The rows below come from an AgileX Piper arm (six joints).
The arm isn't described. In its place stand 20 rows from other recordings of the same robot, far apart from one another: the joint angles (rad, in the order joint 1, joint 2, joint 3, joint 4, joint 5, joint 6), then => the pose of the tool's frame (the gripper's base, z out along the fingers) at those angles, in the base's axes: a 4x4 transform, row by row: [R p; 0 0 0 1], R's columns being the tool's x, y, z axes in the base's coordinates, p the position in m.
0.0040 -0.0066 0.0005 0.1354 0.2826 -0.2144 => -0.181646 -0.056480 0.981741 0.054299; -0.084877 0.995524 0.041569 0.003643; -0.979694 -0.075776 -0.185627 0.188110; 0 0 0 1
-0.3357 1.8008 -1.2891 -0.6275 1.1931 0.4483 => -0.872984 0.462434 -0.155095 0.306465; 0.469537 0.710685 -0.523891 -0.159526; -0.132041 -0.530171 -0.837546 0.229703; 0 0 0 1
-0.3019 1.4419 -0.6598 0.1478 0.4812 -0.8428 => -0.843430 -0.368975 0.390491 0.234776; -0.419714 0.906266 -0.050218 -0.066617; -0.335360 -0.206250 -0.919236 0.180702; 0 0 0 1
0.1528 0.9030 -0.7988 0.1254 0.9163 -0.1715 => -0.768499 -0.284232 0.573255 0.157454; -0.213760 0.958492 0.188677 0.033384; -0.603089 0.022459 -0.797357 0.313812; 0 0 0 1
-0.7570 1.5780 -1.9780 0.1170 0.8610 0.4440 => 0.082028 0.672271 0.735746 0.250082; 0.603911 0.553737 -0.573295 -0.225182; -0.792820 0.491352 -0.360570 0.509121; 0 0 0 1
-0.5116 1.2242 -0.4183 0.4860 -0.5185 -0.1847 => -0.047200 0.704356 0.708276 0.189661; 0.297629 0.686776 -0.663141 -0.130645; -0.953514 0.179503 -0.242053 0.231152; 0 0 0 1
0.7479 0.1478 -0.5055 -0.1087 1.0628 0.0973 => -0.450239 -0.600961 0.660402 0.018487; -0.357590 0.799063 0.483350 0.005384; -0.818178 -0.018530 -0.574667 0.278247; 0 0 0 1
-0.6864 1.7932 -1.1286 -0.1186 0.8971 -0.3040 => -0.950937 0.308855 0.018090 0.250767; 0.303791 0.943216 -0.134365 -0.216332; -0.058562 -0.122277 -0.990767 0.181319; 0 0 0 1
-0.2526 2.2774 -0.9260 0.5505 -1.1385 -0.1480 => -0.111990 0.686886 0.718085 0.364890; 0.122983 0.726655 -0.675905 -0.138824; -0.986070 0.012617 -0.165853 0.065201; 0 0 0 1
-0.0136 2.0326 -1.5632 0.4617 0.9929 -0.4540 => -0.937518 -0.259106 0.232216 0.422351; -0.161216 0.914933 0.370009 0.028214; -0.308333 0.309453 -0.899539 0.203635; 0 0 0 1
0.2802 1.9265 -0.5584 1.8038 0.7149 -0.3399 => -0.529975 0.830707 0.170451 0.233937; 0.648421 0.267430 0.712763 0.127718; 0.546513 0.488270 -0.680379 0.078359; 0 0 0 1
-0.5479 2.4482 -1.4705 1.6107 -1.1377 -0.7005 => 0.134085 0.953165 -0.271105 0.331025; 0.323881 -0.300703 -0.897039 -0.298683; -0.936548 0.032474 -0.349032 0.060936; 0 0 0 1
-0.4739 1.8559 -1.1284 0.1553 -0.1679 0.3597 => -0.120274 0.614772 0.779480 0.365188; 0.612936 0.663637 -0.428831 -0.189942; -0.780925 0.426194 -0.456634 0.209410; 0 0 0 1
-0.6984 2.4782 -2.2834 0.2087 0.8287 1.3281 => 0.500842 0.665432 0.553496 0.431732; 0.863386 -0.429162 -0.265299 -0.344319; 0.061001 0.610754 -0.789467 0.189563; 0 0 0 1
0.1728 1.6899 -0.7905 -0.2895 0.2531 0.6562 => -0.847493 0.187005 0.496775 0.301676; 0.223350 0.974636 0.014142 0.046051; -0.481530 0.122940 -0.867764 0.152975; 0 0 0 1
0.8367 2.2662 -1.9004 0.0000 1.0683 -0.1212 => -0.558640 -0.815964 0.148744 0.320164; -0.799589 0.577480 0.164846 0.354822; -0.220405 -0.026845 -0.975039 0.178535; 0 0 0 1
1.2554 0.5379 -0.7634 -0.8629 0.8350 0.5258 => -0.007810 -0.626352 0.779502 0.073754; -0.393638 0.718512 0.573401 0.060820; -0.919232 -0.302364 -0.252167 0.375957; 0 0 0 1
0.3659 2.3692 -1.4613 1.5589 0.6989 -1.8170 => -0.490323 -0.834335 0.251931 0.411612; -0.400020 0.472259 0.785465 0.220404; -0.774317 0.284354 -0.565310 0.072505; 0 0 0 1
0.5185 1.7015 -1.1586 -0.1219 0.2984 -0.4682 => -0.233870 -0.721576 0.651638 0.328493; -0.768568 0.547701 0.330648 0.183683; -0.595490 -0.423499 -0.682671 0.245226; 0 0 0 1
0.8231 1.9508 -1.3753 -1.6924 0.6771 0.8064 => -0.011241 -0.317242 0.948278 0.339487; -0.928354 0.355668 0.107983 0.282870; -0.371528 -0.879123 -0.298511 0.245551; 0 0 0 1
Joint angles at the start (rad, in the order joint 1, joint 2, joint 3, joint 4, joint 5, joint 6):
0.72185 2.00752 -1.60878 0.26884 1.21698 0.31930
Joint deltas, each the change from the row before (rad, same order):
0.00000 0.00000 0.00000 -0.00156 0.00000 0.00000
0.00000 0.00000 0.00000 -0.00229 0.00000 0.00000
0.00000 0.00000 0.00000 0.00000 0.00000 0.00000
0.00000 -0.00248 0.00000 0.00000 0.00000 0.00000
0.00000 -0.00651 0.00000 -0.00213 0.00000 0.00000
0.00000 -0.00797 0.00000 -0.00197 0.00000 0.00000
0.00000 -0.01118 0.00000 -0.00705 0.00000 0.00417
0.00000 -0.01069 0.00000 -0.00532 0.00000 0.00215
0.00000 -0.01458 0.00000 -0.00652 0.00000 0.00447
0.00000 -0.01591 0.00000 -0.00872 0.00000 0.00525
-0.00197 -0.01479 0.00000 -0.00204 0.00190 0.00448
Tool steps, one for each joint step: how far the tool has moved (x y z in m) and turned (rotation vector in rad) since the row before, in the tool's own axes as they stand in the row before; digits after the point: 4 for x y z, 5 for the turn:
0.0000 -0.0001 0.0000 0.00139 -0.00046 -0.00054
-0.0001 -0.0002 0.0000 0.00204 -0.00067 -0.00079
0.0000 0.0000 0.0000 0.00000 0.00000 0.00000
0.0003 0.0002 -0.0010 -0.00096 -0.00220 -0.00061
0.0007 0.0002 -0.0026 -0.00063 -0.00641 -0.00233
0.0008 0.0003 -0.0032 -0.00134 -0.00766 -0.00262
0.0010 0.0001 -0.0044 0.00192 -0.01204 -0.00094
0.0010 0.0002 -0.0042 0.00056 -0.01111 -0.00219
0.0014 0.0003 -0.0058 0.00007 -0.01496 -0.00111
0.0015 0.0001 -0.0063 0.00145 -0.01686 -0.00128
0.0013 -0.0002 -0.0061 -0.00339 -0.01252 0.00249

